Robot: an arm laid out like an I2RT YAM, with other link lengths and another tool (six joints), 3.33 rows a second.
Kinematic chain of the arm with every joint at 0, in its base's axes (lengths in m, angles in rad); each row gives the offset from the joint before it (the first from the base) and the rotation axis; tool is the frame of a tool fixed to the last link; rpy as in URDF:
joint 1: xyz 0 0 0.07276 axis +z
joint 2: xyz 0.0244 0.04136 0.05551 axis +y
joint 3: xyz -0.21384 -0.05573 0 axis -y
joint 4: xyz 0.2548 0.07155 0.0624 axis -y
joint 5: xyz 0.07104 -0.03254 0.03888 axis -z
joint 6: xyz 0.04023 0 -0.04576 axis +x
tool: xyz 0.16 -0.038 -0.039 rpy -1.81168 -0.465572 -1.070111
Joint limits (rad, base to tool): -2.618..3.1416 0..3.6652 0..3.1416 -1.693..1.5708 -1.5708..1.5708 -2.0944..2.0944
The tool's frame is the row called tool.
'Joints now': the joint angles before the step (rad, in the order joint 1, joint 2, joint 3, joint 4, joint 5, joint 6). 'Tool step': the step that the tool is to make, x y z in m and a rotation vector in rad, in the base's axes. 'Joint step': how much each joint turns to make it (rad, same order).
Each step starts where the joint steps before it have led.
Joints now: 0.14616, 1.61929, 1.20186, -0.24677, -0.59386, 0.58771
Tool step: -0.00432, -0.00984, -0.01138, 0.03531, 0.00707, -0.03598
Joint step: -0.03170, -0.03421, -0.09722, 0.08202, -0.01848, 0.03777
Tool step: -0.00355, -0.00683, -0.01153, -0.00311, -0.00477, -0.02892
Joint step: -0.00871, -0.02548, -0.07356, 0.05879, 0.01837, 0.01113
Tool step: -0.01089, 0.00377, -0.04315, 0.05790, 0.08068, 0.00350
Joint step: -0.01526, 0.08498, -0.07945, 0.11873, -0.05488, 0.04969
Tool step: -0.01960, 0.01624, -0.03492, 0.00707, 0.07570, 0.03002
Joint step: 0.04121, 0.07138, -0.04043, 0.05177, -0.00158, 0.02382
